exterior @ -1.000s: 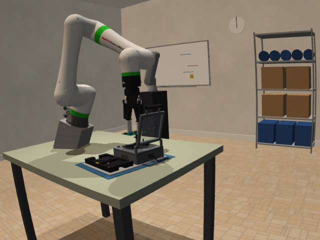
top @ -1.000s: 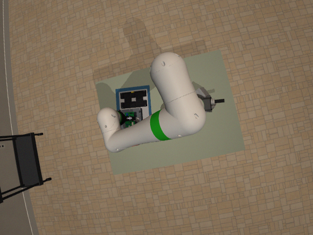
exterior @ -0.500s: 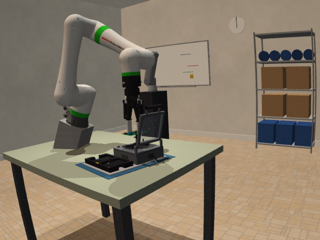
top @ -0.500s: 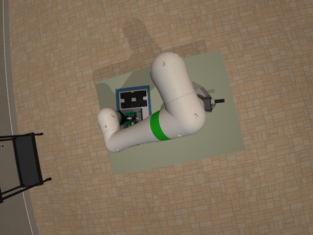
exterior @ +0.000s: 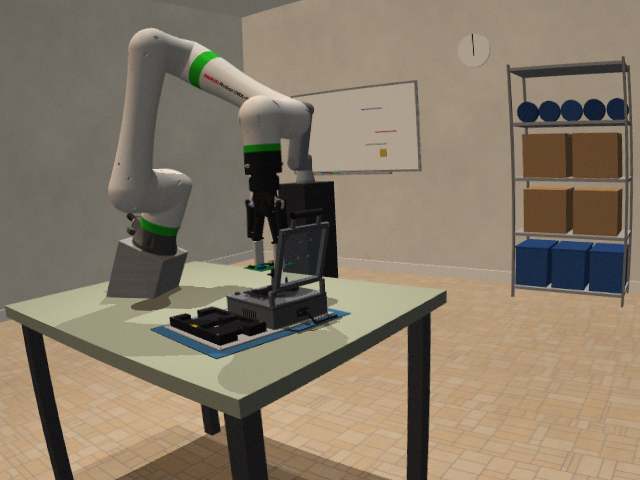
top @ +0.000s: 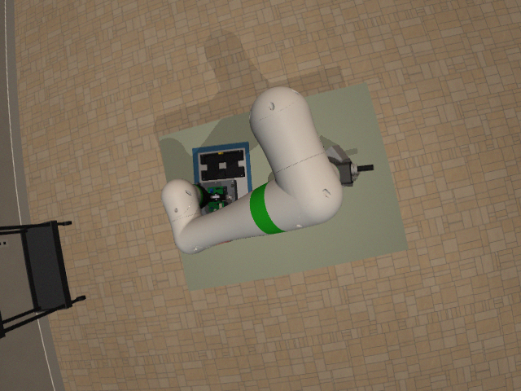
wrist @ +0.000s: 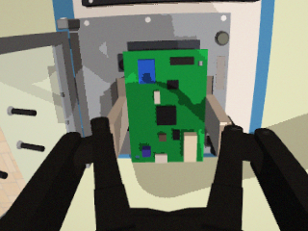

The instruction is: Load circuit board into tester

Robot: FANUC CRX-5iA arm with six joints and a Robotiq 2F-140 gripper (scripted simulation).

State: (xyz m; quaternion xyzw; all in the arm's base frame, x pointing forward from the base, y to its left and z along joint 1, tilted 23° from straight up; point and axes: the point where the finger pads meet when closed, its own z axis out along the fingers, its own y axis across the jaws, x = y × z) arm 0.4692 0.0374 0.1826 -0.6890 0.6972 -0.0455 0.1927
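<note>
Right now the green circuit board is 2 cm below my hand. Round my hand: lid: 13 cm ahead, 3 cm above.
</note>
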